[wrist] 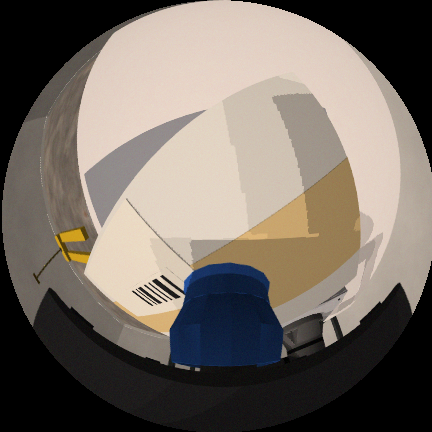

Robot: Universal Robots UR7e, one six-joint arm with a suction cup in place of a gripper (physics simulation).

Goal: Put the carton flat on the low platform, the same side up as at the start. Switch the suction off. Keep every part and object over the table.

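Frame: origin at the arm's base, x ahead, y left, z up, level; millimetres.
Seen in the pictures: end effector, tool point: (227,268); arm's base, origin of the base link: (300,324).
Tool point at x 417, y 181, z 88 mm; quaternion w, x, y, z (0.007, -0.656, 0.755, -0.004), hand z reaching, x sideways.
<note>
Offsets run from my tool point to a thing's top centre. "spot": to the spot under its first point. Level surfaces: height alone.
The carton {dx -12, dy +11, dz +13 mm} (210,185) fills the middle of the wrist view, with a large cream face, a tan part at the right and a barcode on a side face at the lower left. My blue suction cup (226,275) is against the carton and holds it; the contact itself is hidden. A flat grey surface {spot: dx +84, dy +86, dz -84 mm} (130,145), which looks like the low platform, shows partly at the carton's upper left. The carton covers the rest of it. The gap between the carton and the surface below cannot be judged from this view.
A pale table top {dz -132 mm} (225,45) spreads behind the carton. A brown, wood-like strip (62,165) runs along the left side. A yellow bracket (73,235) with a thin rod stands at the left edge. Dark and grey arm parts (306,332) show at the lower right.
</note>
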